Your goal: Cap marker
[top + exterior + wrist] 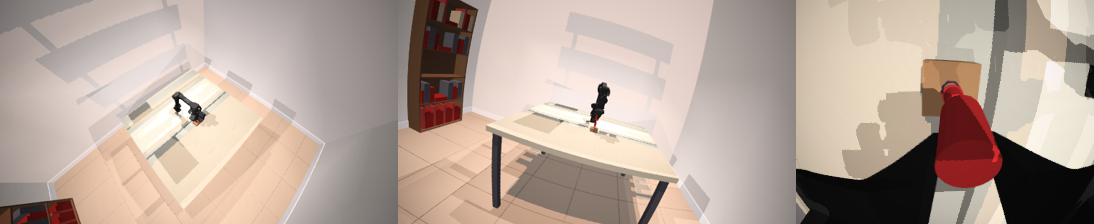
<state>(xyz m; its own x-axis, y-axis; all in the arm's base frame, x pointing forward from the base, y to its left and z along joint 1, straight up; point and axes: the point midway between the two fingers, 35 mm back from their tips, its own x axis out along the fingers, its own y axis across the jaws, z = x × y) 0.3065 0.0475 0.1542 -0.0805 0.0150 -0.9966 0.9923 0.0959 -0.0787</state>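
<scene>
The wooden holder block lies 1 cm to the right of my gripper tip and 10 cm below it. Round my gripper tip: red cap: 1 cm to the right, 1 cm above.
</scene>
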